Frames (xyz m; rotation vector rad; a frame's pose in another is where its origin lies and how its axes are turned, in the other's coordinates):
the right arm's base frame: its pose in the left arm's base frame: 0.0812 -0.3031 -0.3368 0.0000 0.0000 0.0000
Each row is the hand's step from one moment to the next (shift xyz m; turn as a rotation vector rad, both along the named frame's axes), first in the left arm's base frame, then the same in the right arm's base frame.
Working: the left arm's base frame: its pose in the right arm's base frame: -0.0812 0.3031 0.3368 0.0000 0.0000 0.0000

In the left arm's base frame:
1: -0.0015 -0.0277 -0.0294 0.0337 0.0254 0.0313
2: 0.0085 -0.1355 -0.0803 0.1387 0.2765 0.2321
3: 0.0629 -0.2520 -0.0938 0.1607 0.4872 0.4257
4: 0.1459 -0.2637 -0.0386 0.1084 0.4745 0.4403
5: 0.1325 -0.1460 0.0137 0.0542 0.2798 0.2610
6: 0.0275 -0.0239 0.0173 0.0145 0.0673 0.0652
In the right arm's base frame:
1: -0.0015 -0.0277 -0.0294 0.0337 0.0254 0.0313
2: 0.0085 -0.1355 -0.0803 0.1387 0.2765 0.2321
3: 0.0629 -0.2520 -0.0938 0.1607 0.4872 0.4257
4: 0.1459 -0.2637 -0.0386 0.1084 0.4745 0.4403
5: 0.1325 -0.1460 0.0137 0.0542 0.2798 0.2610
6: 0.0275 -0.0239 0.0173 0.0145 0.0673 0.0652

